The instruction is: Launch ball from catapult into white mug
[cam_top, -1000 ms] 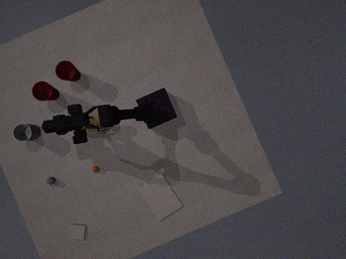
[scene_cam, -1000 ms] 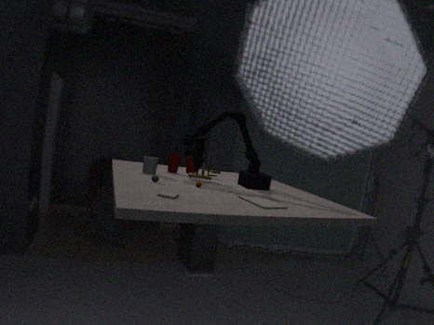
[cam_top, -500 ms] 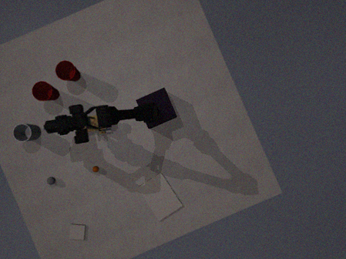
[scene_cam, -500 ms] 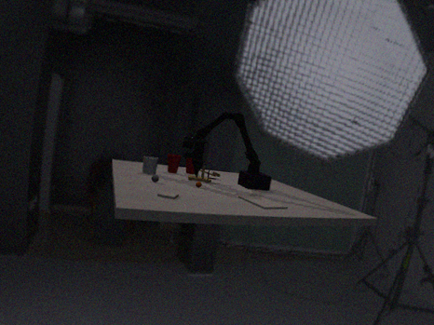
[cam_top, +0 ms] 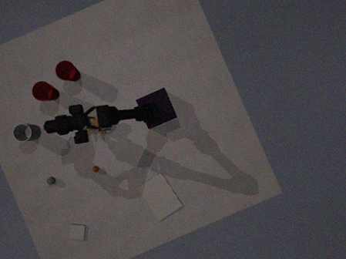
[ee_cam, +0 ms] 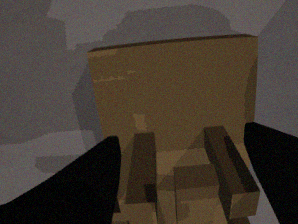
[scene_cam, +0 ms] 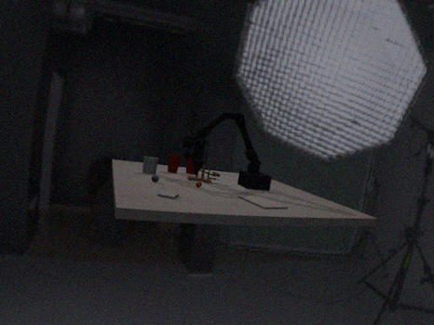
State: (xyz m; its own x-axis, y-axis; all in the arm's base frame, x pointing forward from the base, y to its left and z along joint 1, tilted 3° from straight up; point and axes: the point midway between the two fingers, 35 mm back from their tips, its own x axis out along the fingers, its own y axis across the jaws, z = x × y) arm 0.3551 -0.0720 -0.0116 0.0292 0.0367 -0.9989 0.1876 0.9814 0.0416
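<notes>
Right now my gripper tip is 240 mm to the right of the orange ball, 40 mm short of it and 20 mm above it. The rest, counted from my gripper tip: white mug 280 mm ahead, 60 mm to the right, 10 mm below; wooden catapult 70 mm behind, 30 mm to the left, 20 mm above; small grey ball 270 mm ahead, 210 mm to the left, 20 mm below.
</notes>
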